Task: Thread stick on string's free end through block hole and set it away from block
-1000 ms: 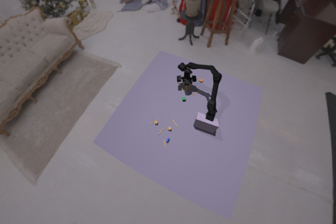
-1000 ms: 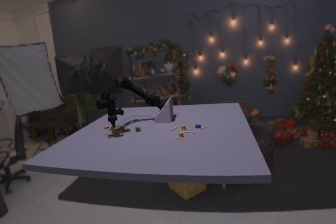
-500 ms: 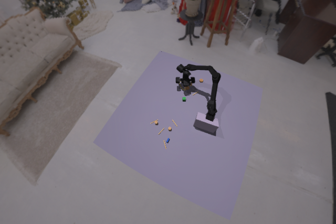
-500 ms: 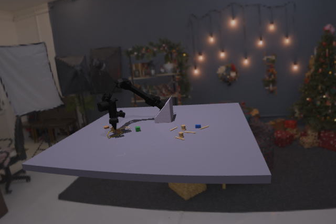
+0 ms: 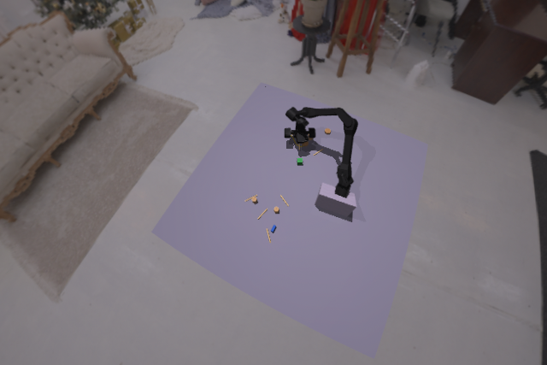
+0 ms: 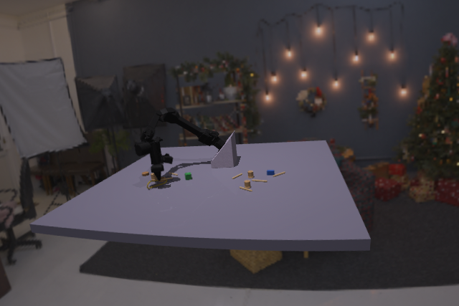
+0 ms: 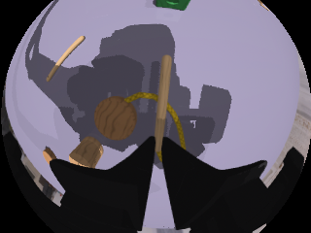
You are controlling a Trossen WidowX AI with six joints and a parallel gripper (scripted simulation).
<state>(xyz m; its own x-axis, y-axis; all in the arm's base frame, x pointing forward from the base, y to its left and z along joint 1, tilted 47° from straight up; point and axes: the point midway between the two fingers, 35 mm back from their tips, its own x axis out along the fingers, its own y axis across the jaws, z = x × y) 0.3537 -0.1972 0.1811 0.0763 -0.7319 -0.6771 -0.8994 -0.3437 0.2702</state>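
The round wooden button is 4 cm behind my gripper tip, 1 cm to the right of it and 1 cm below it. The rest, counted from my gripper tip: round piece 16 cm to the right, 14 cm behind, 1 cm below; green block 14 cm to the left, 6 cm behind; thin wooden stick 1 cm to the left, 1 cm behind.
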